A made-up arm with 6 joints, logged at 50 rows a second.
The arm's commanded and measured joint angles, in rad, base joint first. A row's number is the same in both.
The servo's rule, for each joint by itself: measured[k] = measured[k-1] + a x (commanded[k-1-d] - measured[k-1]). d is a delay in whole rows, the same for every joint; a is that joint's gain. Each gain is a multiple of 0.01, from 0.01 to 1. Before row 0 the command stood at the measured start. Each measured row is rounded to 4 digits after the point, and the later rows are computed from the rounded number. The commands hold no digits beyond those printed.
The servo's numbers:
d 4
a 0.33 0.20 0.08 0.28 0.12 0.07
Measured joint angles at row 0:
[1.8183 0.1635 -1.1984 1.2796 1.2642 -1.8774]
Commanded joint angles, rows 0 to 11:
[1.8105 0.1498 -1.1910 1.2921 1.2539 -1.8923]
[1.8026 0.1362 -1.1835 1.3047 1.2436 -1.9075]
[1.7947 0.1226 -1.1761 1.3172 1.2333 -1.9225]
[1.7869 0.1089 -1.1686 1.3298 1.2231 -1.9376]
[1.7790 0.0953 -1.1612 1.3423 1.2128 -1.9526]
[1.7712 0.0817 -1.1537 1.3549 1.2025 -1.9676]
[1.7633 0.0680 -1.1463 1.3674 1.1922 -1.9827]
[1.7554 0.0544 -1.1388 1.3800 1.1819 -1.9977]
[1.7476 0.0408 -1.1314 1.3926 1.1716 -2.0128]
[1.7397 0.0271 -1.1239 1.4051 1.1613 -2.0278]
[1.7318 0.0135 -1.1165 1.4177 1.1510 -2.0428]
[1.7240 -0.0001 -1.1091 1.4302 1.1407 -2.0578]
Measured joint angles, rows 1 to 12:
[1.8183 0.1635 -1.1984 1.2796 1.2642 -1.8774]
[1.8183 0.1635 -1.1984 1.2796 1.2642 -1.8774]
[1.8183 0.1635 -1.1984 1.2796 1.2642 -1.8774]
[1.8183 0.1635 -1.1984 1.2796 1.2642 -1.8774]
[1.8157 0.1608 -1.1978 1.2831 1.2630 -1.8784]
[1.8114 0.1559 -1.1967 1.2891 1.2607 -1.8804]
[1.8059 0.1492 -1.1951 1.2970 1.2574 -1.8833]
[1.7996 0.1411 -1.1930 1.3062 1.2533 -1.8871]
[1.7928 0.1319 -1.1905 1.3163 1.2484 -1.8917]
[1.7857 0.1219 -1.1876 1.3271 1.2429 -1.8970]
[1.7783 0.1111 -1.1843 1.3384 1.2368 -1.9030]
[1.7707 0.0998 -1.1807 1.3500 1.2302 -1.9096]

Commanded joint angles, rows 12 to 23:
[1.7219 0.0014 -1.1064 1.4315 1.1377 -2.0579]
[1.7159 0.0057 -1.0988 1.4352 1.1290 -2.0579]
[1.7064 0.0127 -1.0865 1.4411 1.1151 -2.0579]
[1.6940 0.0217 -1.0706 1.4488 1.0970 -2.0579]
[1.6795 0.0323 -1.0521 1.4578 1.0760 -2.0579]
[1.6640 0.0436 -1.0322 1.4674 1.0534 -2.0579]
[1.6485 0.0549 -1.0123 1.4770 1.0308 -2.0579]
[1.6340 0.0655 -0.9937 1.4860 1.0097 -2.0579]
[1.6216 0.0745 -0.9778 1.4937 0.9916 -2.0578]
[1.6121 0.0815 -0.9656 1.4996 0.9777 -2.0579]
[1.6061 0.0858 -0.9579 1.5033 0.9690 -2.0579]
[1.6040 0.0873 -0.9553 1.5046 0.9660 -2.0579]
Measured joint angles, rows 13 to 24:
[1.7631 0.0880 -1.1768 1.3619 1.2232 -1.9168]
[1.7554 0.0758 -1.1726 1.3740 1.2158 -1.9246]
[1.7476 0.0633 -1.1681 1.3862 1.2080 -1.9329]
[1.7398 0.0506 -1.1634 1.3985 1.1999 -1.9416]
[1.7339 0.0408 -1.1588 1.4077 1.1924 -1.9497]
[1.7280 0.0338 -1.1540 1.4154 1.1848 -1.9573]
[1.7209 0.0296 -1.1486 1.4226 1.1764 -1.9643]
[1.7120 0.0280 -1.1424 1.4299 1.1669 -1.9709]
[1.7013 0.0289 -1.1352 1.4377 1.1560 -1.9770]
[1.6890 0.0318 -1.1270 1.4460 1.1437 -1.9827]
[1.6756 0.0364 -1.1178 1.4547 1.1302 -1.9880]
[1.6619 0.0422 -1.1079 1.4635 1.1157 -1.9929]

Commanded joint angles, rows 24 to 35:
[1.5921 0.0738 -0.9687 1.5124 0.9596 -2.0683]
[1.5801 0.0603 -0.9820 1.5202 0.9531 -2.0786]
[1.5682 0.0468 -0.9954 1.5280 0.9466 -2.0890]
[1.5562 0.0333 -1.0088 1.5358 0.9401 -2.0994]
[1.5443 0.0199 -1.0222 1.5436 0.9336 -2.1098]
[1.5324 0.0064 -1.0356 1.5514 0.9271 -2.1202]
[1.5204 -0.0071 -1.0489 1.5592 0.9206 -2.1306]
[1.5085 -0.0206 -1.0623 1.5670 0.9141 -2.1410]
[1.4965 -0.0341 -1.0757 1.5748 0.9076 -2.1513]
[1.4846 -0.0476 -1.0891 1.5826 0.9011 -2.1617]
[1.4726 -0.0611 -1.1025 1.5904 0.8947 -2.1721]
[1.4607 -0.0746 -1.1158 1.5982 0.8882 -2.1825]
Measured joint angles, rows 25 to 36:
[1.6486 0.0487 -1.0975 1.4720 1.1008 -1.9974]
[1.6366 0.0553 -1.0869 1.4797 1.0860 -2.0016]
[1.6265 0.0614 -1.0766 1.4863 1.0720 -2.0055]
[1.6191 0.0666 -1.0669 1.4914 1.0593 -2.0092]
[1.6102 0.0680 -1.0590 1.4973 1.0473 -2.0133]
[1.6003 0.0665 -1.0528 1.5037 1.0360 -2.0179]
[1.5897 0.0626 -1.0482 1.5105 1.0253 -2.0229]
[1.5786 0.0567 -1.0450 1.5176 1.0151 -2.0283]
[1.5673 0.0493 -1.0432 1.5249 1.0053 -2.0340]
[1.5558 0.0407 -1.0426 1.5323 0.9959 -2.0400]
[1.5441 0.0311 -1.0431 1.5398 0.9869 -2.0463]
[1.5324 0.0208 -1.0446 1.5474 0.9782 -2.0529]

